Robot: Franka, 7 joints.
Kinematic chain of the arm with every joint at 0, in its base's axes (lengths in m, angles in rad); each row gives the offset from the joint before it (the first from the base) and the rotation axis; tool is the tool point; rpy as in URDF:
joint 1: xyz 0 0 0.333 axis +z
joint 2: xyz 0 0 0 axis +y
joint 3: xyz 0 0 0.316 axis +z
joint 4: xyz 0.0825 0 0 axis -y
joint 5: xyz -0.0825 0 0.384 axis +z
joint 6: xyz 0 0 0 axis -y
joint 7: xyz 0.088 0 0 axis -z
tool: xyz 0 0 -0.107 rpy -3.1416 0 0
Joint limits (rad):
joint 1: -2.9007..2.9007
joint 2: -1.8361..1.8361
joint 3: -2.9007..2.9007
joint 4: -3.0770..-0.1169
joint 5: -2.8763..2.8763
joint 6: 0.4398..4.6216
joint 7: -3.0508..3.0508
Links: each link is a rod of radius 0.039 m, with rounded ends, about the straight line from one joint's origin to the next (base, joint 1, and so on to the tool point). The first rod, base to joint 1, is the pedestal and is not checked.
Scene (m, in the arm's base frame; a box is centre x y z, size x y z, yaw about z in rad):
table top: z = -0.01
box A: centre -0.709 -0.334 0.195 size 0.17 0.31 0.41 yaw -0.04
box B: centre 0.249 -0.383 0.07 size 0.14 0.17 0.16 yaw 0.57
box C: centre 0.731 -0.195 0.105 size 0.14 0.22 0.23 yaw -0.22
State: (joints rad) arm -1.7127 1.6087 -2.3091 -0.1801 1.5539 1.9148 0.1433
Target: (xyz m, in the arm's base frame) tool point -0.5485 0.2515 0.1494
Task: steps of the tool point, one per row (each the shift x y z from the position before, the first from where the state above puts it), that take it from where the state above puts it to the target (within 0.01 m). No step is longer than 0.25 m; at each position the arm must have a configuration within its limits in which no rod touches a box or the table.
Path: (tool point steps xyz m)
1: -0.0979 0.0450 0.1255
2: -0.0693 0.0858 0.1247
3: -0.0352 0.1193 0.1092
4: -0.0003 0.1408 0.0805
5: 0.0310 0.1480 0.0429
6: -0.1420 0.0812 -0.1412
7: -0.0823 0.1320 -0.1637
8: -0.0028 0.1557 -0.1729
9: 0.0821 0.1441 -0.1671

